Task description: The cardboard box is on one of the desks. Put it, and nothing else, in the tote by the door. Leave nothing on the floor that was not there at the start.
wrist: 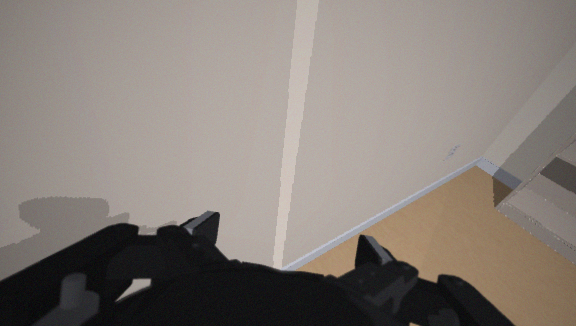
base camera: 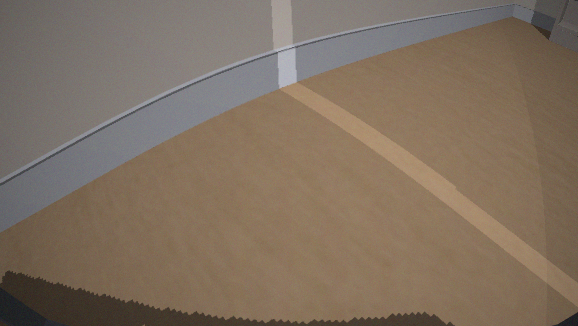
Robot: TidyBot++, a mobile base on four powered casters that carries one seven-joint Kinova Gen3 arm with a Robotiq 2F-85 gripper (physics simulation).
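Frame: origin at the arm's base, x ahead, y left, z up, level; centimetres.
Seen in the pictures: gripper, fingertip midpoint: (wrist: 286,238).
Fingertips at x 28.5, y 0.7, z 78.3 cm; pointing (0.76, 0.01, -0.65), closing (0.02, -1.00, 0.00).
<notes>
A point is followed by its place in that frame.
My gripper (wrist: 286,238) {y 0.7, x 28.5, z 78.3 cm} is open, its two dark fingers spread wide at the bottom of the wrist view, with wall and a strip of floor showing between and beyond them. It holds nothing. The cardboard box, the desks, the tote and the door do not show in either view.
A grey wall (base camera: 125,55) {y 27.9, x 53.6, z -21.0 cm} (wrist: 200,100) {y 20.7, x 59.7, z 67.1 cm} with a pale baseboard (base camera: 215,90) {y 15.7, x 62.1, z -34.3 cm} (wrist: 390,216) {y -60.9, x 125.3, z -37.8 cm} runs close in front. A light shelf unit (wrist: 530,227) {y -148.6, x 132.2, z -35.9 cm} stands at the right in the wrist view; its lower corner shows at the top right of the base view. The robot's shadow falls on wall and floor.
</notes>
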